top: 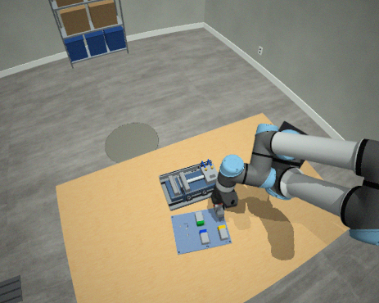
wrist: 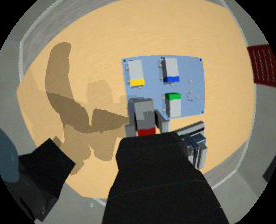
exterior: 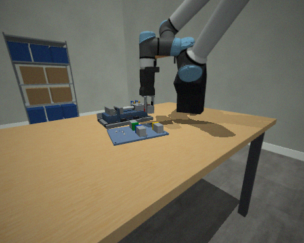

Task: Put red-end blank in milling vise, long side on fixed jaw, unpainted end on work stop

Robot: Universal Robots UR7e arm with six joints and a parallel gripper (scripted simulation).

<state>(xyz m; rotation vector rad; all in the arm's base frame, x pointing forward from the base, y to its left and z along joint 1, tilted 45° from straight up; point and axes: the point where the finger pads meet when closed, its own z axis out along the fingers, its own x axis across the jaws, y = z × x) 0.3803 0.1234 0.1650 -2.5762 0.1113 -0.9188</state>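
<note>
My gripper is now 100 mm above the yellow-ended blank, 90 mm to the right of it and 10 mm past it. Round my hand: red-ended blank (20 mm below); then green-ended blank (100 mm below, 90 mm ahead); then plate (120 mm below, 80 mm ahead, 50 mm to the left).
</note>
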